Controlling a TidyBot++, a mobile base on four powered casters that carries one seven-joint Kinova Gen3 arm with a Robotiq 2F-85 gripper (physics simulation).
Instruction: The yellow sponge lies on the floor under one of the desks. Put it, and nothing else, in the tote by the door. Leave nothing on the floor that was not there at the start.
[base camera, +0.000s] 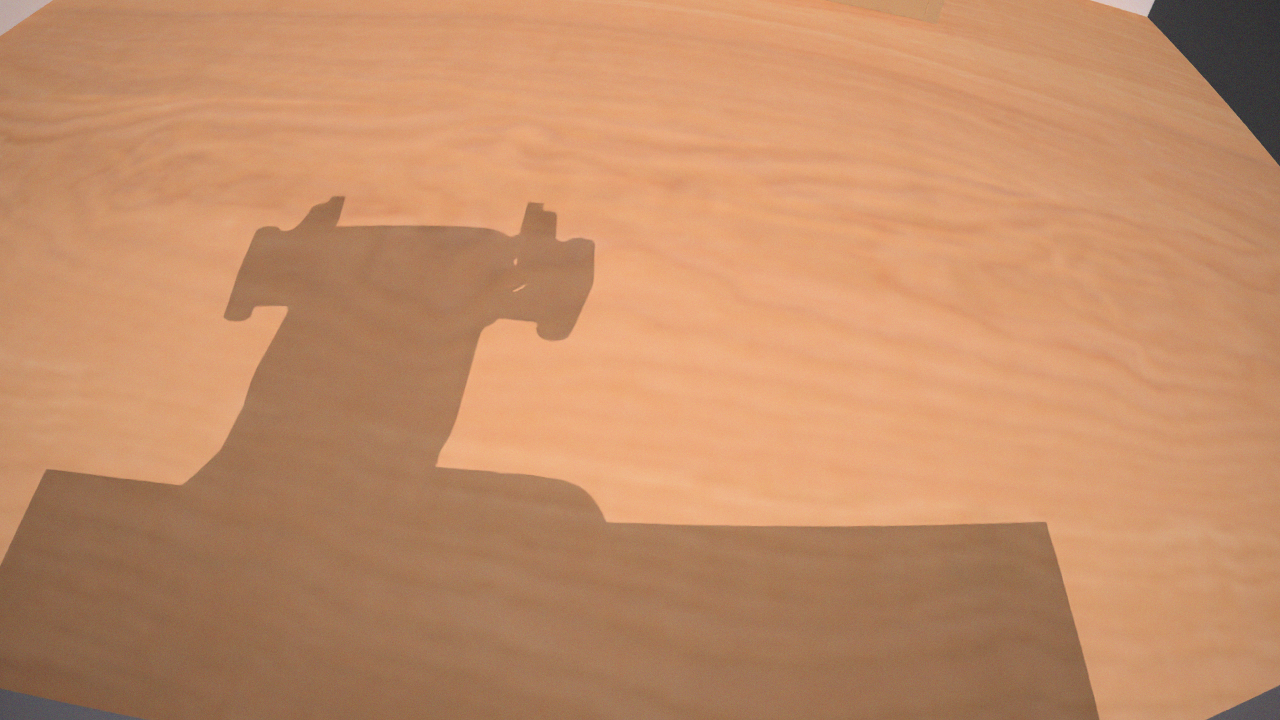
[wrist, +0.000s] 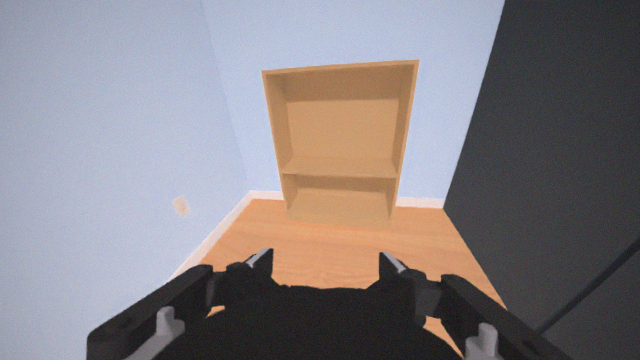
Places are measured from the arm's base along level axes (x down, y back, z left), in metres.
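Pixels of known places: gripper, between the fingertips: (wrist: 325, 262).
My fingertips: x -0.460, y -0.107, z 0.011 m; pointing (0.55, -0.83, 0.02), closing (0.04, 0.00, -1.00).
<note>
Behind a point stands the place of what it marks.
My gripper (wrist: 325, 262) {x -0.460, y -0.107, z 0.011 m} is open, with its two fingertips wide apart and no object between them in the wrist view. It points toward a wooden shelf unit at the far wall, with a stretch of wood floor between. In the base camera view the gripper itself does not show; its shadow, with two spread fingers, falls on the floor. The yellow sponge, the desks, the tote and the door do not show in either view.
A light wooden shelf unit (wrist: 401, 120) {x -0.363, y -1.134, z -0.407 m} with one middle shelf stands against the far blue wall (wrist: 350, 30) {x -0.857, y -1.373, z -0.122 m}. A tall dark panel (wrist: 555, 125) {x -0.415, y -0.722, z -0.850 m} (base camera: 1230, 62) {x 0.348, y -1.004, z -0.882 m} runs along the right side. A blue wall with an outlet plate (wrist: 181, 206) {x -0.003, y -0.799, z 0.884 m} stands on the left. Wood floor (wrist: 425, 235) {x 0.397, y -0.966, z -0.639 m} (base camera: 805, 358) {x 0.397, y -0.425, z -0.130 m} lies ahead.
</note>
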